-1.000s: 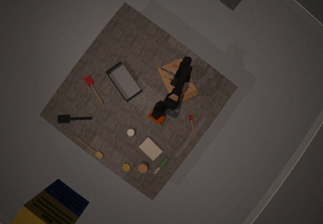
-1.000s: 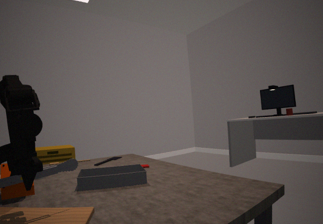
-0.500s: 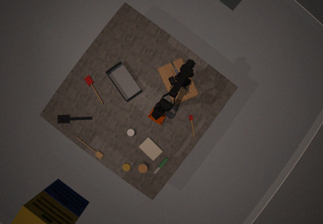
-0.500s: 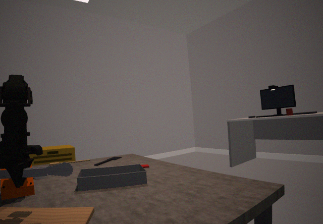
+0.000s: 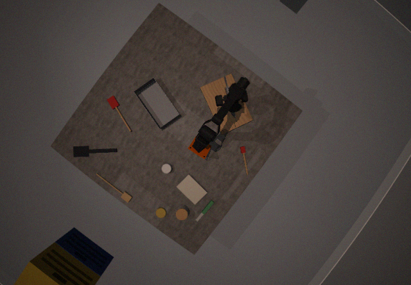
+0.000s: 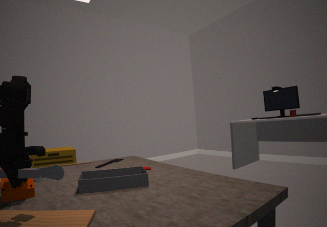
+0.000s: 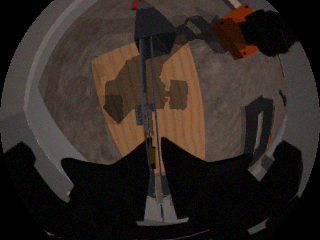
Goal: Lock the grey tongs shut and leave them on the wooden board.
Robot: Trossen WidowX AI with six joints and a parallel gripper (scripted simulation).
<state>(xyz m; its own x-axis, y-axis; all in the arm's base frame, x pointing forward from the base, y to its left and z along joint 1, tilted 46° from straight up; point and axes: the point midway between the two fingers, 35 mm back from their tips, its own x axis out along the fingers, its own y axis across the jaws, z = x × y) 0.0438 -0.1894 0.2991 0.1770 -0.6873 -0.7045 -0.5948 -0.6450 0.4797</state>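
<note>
The wooden board is 120 mm below my gripper tip. Round my gripper tip: white puck (600 mm to the left, 110 mm below); then grey roasting tin (340 mm ahead, 330 mm to the left, 100 mm below); then cream block (590 mm to the left, 230 mm behind, 120 mm below).
</note>
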